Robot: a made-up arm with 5 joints. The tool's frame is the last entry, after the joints. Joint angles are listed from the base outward. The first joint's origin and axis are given. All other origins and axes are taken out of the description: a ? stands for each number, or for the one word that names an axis. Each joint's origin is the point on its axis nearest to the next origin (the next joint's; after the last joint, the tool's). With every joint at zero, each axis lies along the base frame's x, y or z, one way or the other. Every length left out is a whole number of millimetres.
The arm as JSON. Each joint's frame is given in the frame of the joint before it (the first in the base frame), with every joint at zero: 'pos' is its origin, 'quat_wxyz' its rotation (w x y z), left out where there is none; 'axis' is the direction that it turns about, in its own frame. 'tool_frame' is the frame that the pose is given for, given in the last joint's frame.
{
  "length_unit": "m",
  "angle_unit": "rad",
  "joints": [
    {
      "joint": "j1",
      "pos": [
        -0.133,
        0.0,
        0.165
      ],
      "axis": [
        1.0,
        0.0,
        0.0
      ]
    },
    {
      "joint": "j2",
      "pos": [
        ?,
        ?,
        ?
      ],
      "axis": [
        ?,
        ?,
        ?
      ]
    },
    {
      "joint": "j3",
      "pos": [
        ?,
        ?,
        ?
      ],
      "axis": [
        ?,
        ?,
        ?
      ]
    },
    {
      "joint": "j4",
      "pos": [
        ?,
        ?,
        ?
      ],
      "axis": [
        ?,
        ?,
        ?
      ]
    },
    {
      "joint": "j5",
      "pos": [
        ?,
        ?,
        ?
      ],
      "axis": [
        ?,
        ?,
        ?
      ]
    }
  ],
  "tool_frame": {
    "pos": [
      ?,
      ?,
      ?
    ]
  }
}
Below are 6 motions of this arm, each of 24 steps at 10 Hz.
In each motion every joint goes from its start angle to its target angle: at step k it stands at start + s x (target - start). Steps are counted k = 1, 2, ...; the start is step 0. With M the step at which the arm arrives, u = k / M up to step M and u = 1 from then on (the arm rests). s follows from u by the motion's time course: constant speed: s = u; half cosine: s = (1 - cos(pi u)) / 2; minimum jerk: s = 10 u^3 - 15 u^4 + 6 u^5.
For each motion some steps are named. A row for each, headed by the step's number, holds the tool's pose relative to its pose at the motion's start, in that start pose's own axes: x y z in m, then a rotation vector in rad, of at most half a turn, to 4 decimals.
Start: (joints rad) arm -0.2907 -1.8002 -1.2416 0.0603 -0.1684
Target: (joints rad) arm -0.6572 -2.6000 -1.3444 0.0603 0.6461
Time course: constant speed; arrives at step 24
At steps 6, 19, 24:
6: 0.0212 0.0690 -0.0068 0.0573 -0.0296 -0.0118
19: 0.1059 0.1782 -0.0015 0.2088 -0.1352 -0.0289
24: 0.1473 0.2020 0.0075 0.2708 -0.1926 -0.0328

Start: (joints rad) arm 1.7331 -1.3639 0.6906 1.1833 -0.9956
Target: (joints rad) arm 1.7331 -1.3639 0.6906 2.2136 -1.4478
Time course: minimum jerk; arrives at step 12
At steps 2, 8, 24:
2: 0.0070 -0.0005 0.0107 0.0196 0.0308 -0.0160
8: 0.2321 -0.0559 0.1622 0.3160 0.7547 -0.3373
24: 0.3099 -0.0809 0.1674 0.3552 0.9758 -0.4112

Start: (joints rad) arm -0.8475 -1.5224 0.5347 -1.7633 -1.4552
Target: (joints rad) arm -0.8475 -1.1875 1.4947 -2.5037 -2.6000
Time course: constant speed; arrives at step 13
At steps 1, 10, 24:
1: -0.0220 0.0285 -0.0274 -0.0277 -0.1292 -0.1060
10: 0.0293 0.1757 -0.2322 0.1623 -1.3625 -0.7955
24: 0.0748 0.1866 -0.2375 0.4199 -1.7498 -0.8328

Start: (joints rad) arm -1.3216 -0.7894 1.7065 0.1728 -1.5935
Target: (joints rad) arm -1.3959 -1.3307 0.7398 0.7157 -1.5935
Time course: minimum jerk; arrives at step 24
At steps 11, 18, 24:
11: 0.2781 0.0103 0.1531 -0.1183 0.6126 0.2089
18: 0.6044 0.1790 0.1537 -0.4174 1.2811 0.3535
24: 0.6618 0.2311 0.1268 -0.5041 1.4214 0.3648

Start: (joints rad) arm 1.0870 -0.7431 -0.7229 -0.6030 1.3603
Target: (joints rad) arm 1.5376 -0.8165 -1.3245 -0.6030 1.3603
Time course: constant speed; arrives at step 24
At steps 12, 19, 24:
12: -0.1724 -0.0831 -0.0746 0.1724 -0.4369 0.1412
19: -0.2436 -0.1356 -0.1442 0.2931 -0.6831 0.2172
24: -0.2794 -0.1713 -0.2016 0.3886 -0.8543 0.2681

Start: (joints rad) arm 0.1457 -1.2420 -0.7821 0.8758 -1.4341
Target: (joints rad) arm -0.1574 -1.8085 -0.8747 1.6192 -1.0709
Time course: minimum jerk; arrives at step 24
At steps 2, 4, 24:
2: -0.0001 0.0005 0.0005 0.0022 0.0035 -0.0009
4: -0.0009 0.0032 0.0037 0.0158 0.0243 -0.0061
24: 0.0286 -0.0282 0.0158 0.7713 0.5756 -0.0184

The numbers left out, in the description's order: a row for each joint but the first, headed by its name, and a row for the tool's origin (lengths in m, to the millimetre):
j2: xyz 0.0 0.089 0.005, axis 0.0 -1.0 0.0
j3: xyz -0.368 0.0 0.025, axis -1.0 0.0 0.0
j4: xyz 0.0 0.014 0.11, axis 1.0 0.0 0.0
j5: xyz 0.0 0.081 0.194, axis 0.0 0.0 1.0
tool: xyz -0.219 0.055 0.0

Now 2 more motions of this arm.
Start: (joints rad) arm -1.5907 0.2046 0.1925 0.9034 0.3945
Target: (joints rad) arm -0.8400 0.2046 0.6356 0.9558 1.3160
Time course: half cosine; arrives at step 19
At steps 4, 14, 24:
4: -0.0036 -0.0207 0.0047 0.0284 -0.0248 0.0847
14: 0.0160 -0.1705 0.0170 0.1620 -0.2548 0.6592
24: 0.0300 -0.2023 0.0174 0.1750 -0.3168 0.7814

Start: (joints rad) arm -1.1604 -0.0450 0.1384 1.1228 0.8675
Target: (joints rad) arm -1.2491 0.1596 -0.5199 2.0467 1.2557
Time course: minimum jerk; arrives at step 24
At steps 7, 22, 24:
7: -0.0517 -0.0489 -0.0203 0.1306 -0.1867 0.0865
22: -0.1514 -0.2495 -0.2902 0.7760 -1.2832 0.5296
24: -0.1509 -0.2500 -0.2920 0.7796 -1.2901 0.5315

